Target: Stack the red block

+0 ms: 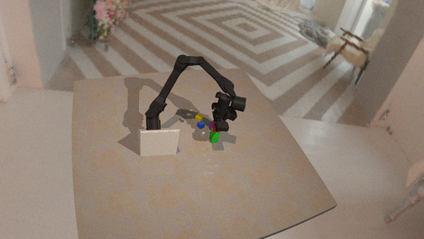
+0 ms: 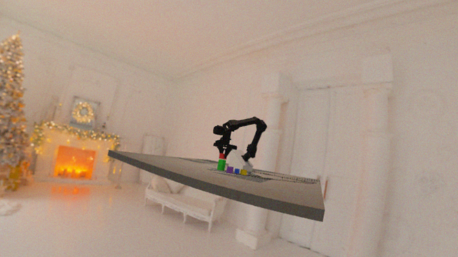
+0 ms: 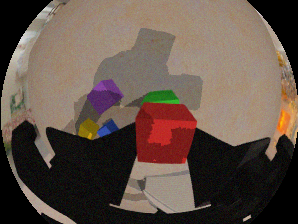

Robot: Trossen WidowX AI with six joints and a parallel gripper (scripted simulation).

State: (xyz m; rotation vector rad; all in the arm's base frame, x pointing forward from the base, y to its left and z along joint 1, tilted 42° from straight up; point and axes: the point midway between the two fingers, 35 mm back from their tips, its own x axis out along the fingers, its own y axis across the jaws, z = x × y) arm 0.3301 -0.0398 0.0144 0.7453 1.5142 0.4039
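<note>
Now: the small white piece 40 mm behind my gripper tip, 50 mm to the left of it and 80 mm below it. The rest, counted from my gripper tip: red block (10 mm above); then blue block (40 mm behind, 110 mm to the left, 70 mm below); then purple block (30 mm ahead, 90 mm to the left, 70 mm below).
</note>
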